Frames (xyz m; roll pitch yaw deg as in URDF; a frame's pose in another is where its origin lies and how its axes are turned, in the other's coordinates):
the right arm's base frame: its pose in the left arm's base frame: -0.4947 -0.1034 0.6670 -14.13 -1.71 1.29
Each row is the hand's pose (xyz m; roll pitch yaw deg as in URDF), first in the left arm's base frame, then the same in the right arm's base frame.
Working: the left arm's base frame: its pose in the right arm's base frame: 0.4768 0.2558 -0.6384 14.10 1.97 -0.83

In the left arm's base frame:
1: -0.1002 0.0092 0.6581 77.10 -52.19 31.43
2: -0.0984 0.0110 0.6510 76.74 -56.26 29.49
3: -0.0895 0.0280 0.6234 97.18 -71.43 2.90
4: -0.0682 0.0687 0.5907 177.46 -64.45 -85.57
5: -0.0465 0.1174 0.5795 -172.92 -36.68 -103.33
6: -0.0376 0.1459 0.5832 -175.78 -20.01 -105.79
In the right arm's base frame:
1: 0.3965 0.1056 0.0052 100.67 -55.65 11.20
2: 0.3981 0.1091 -0.0013 103.01 -58.87 6.13
3: 0.4066 0.1322 -0.0242 133.79 -65.76 -32.45
4: 0.4278 0.1793 -0.0468 176.07 -50.24 -85.47
5: 0.4502 0.2289 -0.0465 -178.52 -23.29 -101.59
6: 0.4599 0.2555 -0.0363 178.48 -6.92 -105.52

